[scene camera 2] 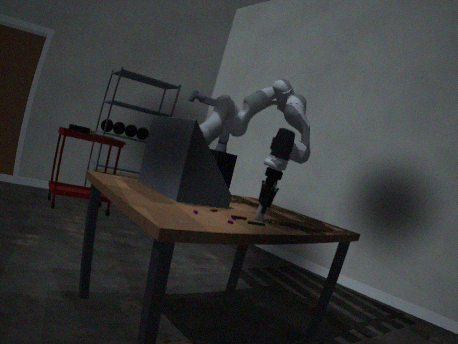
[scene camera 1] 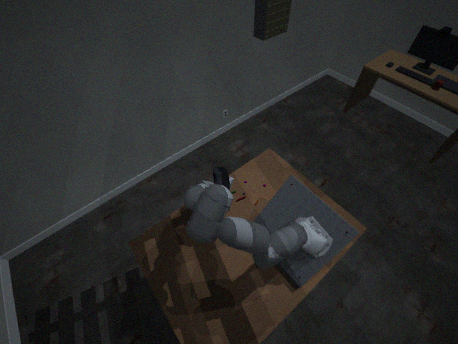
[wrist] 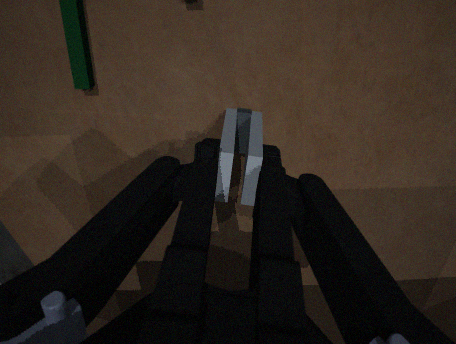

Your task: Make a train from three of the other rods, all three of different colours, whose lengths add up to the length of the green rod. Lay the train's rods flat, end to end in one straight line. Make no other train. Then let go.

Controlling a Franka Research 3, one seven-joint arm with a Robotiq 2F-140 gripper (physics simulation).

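Observation:
My gripper (scene camera 2: 260,216) (wrist: 241,129) is shut on a small grey rod (wrist: 244,122), low over the table; the rod shows between the pads in the wrist view. The green rod (scene camera 1: 233,192) (scene camera 2: 256,223) (wrist: 78,45) lies flat beside the fingers, at upper left in the wrist view. A red rod (scene camera 1: 241,199) (scene camera 2: 240,217) lies near it, with a small dark blue piece (scene camera 1: 244,194) (scene camera 2: 234,218) close by. An orange rod (scene camera 1: 256,203) (scene camera 2: 214,210) lies nearer the grey mount. Two short magenta rods, one (scene camera 1: 245,182) (scene camera 2: 230,221) and another (scene camera 1: 264,185) (scene camera 2: 195,211), lie apart.
The arm's big grey mount (scene camera 1: 285,192) (scene camera 2: 162,160) stands on the wooden table (scene camera 1: 272,160) (scene camera 2: 135,212), beside the orange rod. The table's edge runs close to the magenta and green rods. A dark piece (wrist: 194,4) is cut off at the wrist view's top.

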